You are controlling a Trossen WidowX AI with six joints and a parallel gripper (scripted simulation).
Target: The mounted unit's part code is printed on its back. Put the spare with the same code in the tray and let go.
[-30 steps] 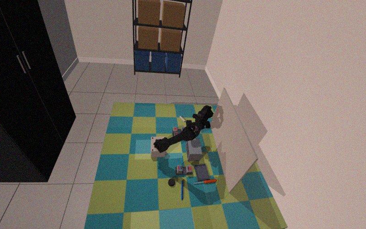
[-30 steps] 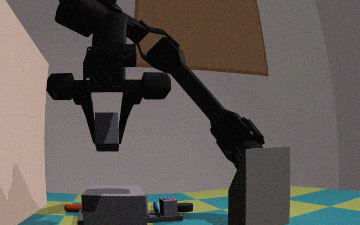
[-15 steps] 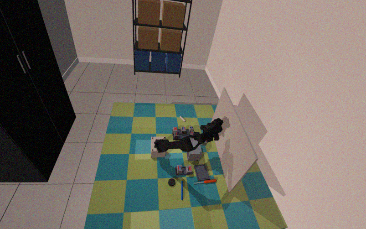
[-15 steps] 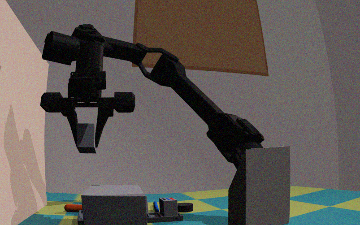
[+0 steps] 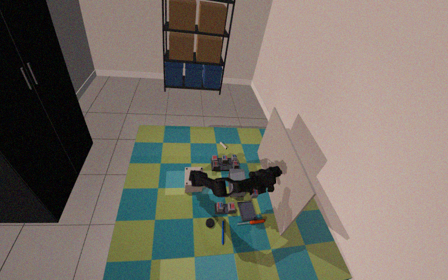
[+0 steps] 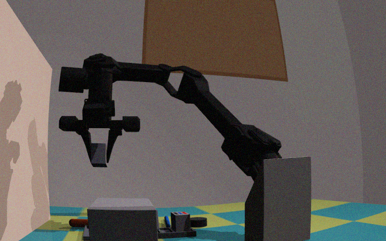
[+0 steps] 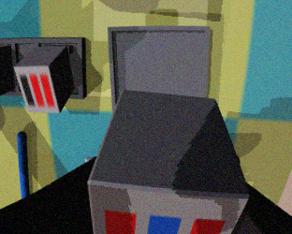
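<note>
My gripper tip is now 170 mm above the dark tray and 10 mm to the left of it. Round my gripper tip: blue pen (160 mm to the right, 160 mm below, 160 mm behind); then grey box (180 mm to the left, 120 mm below, 60 mm behind); then black disc (230 mm behind, 160 mm below, 110 mm to the right).
</note>
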